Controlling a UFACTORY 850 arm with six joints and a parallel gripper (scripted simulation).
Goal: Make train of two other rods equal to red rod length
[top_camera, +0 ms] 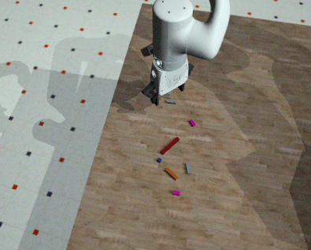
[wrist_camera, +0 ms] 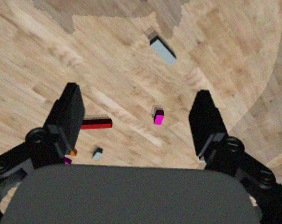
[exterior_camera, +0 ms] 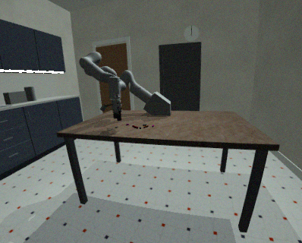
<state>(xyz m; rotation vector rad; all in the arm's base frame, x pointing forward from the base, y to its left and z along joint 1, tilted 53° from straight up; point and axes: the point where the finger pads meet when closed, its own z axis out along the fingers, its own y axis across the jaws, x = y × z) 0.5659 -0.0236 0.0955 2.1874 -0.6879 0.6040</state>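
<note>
Right now my hand is 8 cm above the grey rod, 2 cm to the left of it and 1 cm past it. From my hand the other things lie so: blue rod 18 cm to the left, 8 cm below, 2 cm behind; then orange rod 21 cm to the left, 8 cm below, 7 cm behind; then red rod 13 cm to the left, 8 cm below, 4 cm behind.
</note>
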